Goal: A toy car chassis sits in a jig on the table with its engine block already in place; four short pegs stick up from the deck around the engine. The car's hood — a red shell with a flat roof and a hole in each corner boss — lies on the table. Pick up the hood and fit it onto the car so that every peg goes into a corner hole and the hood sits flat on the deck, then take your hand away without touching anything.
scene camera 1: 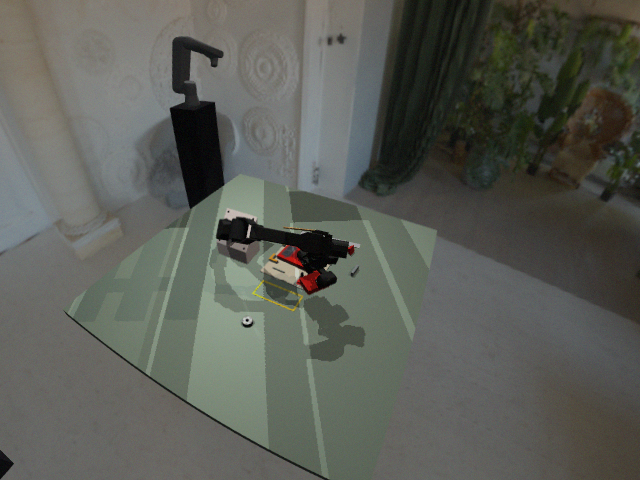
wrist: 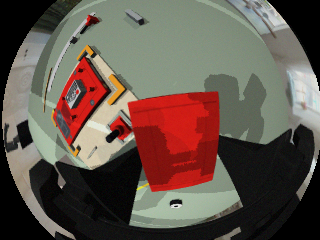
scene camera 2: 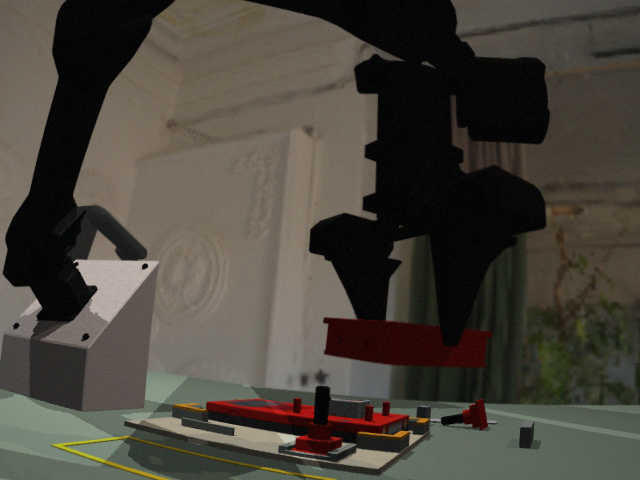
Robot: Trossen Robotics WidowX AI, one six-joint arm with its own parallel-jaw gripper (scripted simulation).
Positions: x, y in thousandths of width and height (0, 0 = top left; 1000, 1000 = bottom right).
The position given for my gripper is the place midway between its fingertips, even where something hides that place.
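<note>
My gripper (scene camera 2: 640, 722) is carrying a red hood (wrist: 555, 565). I see the gripper (scene camera 1: 493, 589) again here, and the wrist view shows it (wrist: 561, 606) as well. There is a grey engine block (scene camera 2: 555, 851), though scene camera 1 does not show the block, hidden by my gripper. A jig plate (wrist: 286, 610) is visible to me too.
</note>
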